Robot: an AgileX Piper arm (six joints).
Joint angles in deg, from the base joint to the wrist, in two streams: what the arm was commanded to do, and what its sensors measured. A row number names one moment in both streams.
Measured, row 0: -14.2, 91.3, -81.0, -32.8, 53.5, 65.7
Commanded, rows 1 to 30: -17.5, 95.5, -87.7, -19.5, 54.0, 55.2; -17.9, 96.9, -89.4, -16.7, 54.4, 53.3; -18.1, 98.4, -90.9, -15.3, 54.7, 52.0; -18.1, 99.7, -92.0, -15.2, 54.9, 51.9; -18.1, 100.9, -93.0, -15.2, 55.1, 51.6; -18.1, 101.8, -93.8, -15.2, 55.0, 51.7; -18.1, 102.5, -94.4, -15.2, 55.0, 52.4; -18.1, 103.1, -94.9, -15.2, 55.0, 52.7; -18.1, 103.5, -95.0, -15.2, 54.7, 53.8; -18.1, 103.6, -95.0, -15.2, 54.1, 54.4; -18.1, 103.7, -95.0, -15.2, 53.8, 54.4; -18.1, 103.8, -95.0, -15.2, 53.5, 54.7; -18.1, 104.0, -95.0, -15.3, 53.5, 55.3; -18.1, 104.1, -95.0, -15.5, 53.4, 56.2; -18.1, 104.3, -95.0, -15.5, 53.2, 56.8; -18.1, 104.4, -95.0, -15.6, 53.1, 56.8; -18.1, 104.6, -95.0, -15.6, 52.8, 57.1; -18.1, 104.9, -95.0, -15.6, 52.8, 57.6; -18.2, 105.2, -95.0, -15.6, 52.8, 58.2; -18.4, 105.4, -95.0, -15.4, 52.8, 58.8; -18.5, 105.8, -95.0, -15.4, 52.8, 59.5; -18.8, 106.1, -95.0, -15.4, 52.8, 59.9; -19.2, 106.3, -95.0, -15.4, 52.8, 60.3; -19.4, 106.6, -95.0, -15.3, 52.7, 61.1; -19.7, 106.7, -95.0, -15.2, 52.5, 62.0; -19.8, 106.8, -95.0, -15.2, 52.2, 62.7; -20.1, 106.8, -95.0, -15.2, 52.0, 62.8; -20.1, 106.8, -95.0, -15.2, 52.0, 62.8; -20.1, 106.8, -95.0, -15.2, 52.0, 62.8; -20.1, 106.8, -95.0, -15.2, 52.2, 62.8
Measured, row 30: -19.5, 106.8, -94.8, -15.2, 52.8, 62.0
